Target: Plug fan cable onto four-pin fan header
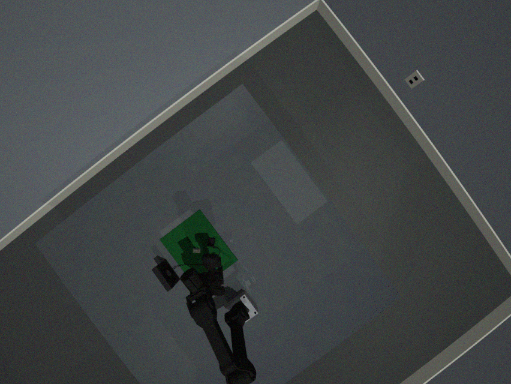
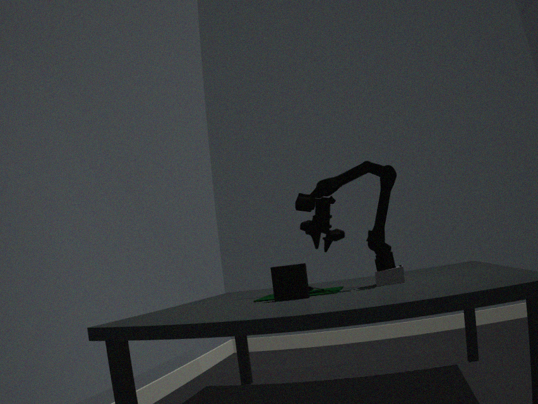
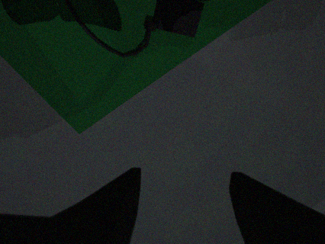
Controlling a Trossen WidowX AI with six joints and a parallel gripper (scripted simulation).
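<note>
Now: gripper tip 14 cm above the dark plug, 8 cm short of it and 1 cm to the right of it. From my gripper tip the other things lie so: black fan: 25 cm to the left, 11 cm ahead, 10 cm below; green board: 17 cm below, 10 cm ahead, 8 cm to the left.
</note>
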